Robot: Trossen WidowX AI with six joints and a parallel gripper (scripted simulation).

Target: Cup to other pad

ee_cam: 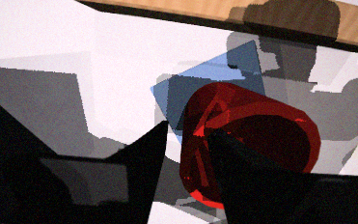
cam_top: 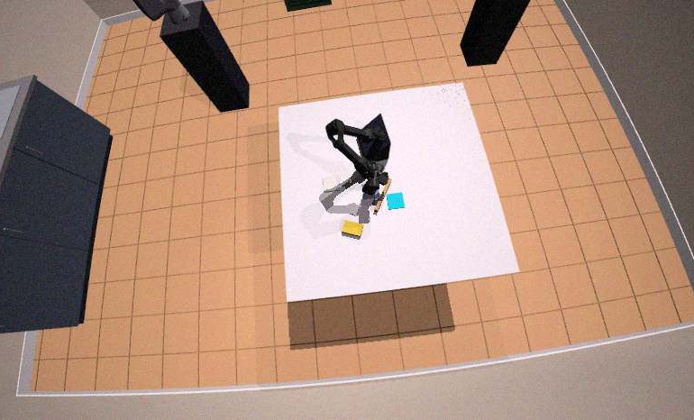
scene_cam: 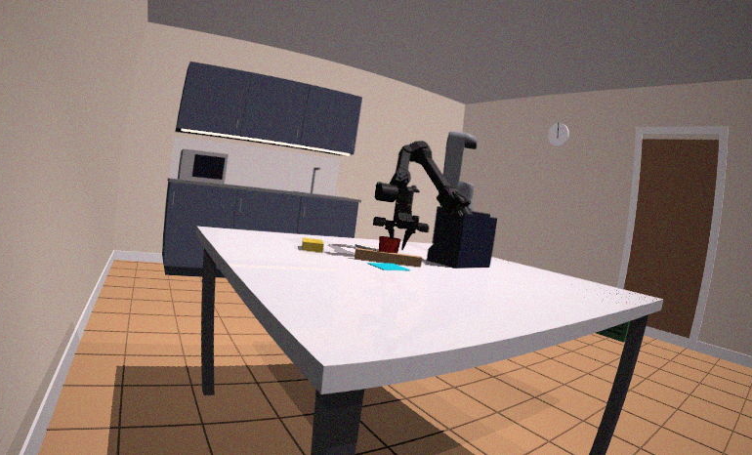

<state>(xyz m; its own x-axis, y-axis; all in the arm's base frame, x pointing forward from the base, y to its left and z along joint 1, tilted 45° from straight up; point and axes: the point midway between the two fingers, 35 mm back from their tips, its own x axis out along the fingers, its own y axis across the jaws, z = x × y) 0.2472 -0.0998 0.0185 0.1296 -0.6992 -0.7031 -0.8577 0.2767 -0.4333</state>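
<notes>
My gripper tip is 50 mm above the pale blue pad, 30 mm short of it and 20 mm to the left of it. Also, from my gripper tip: red cup (30 mm ahead, 20 mm to the right); then wooden bar (70 mm ahead, 50 mm to the left, 30 mm below); then cyan pad (120 mm to the left, 110 mm ahead, 50 mm below).
</notes>
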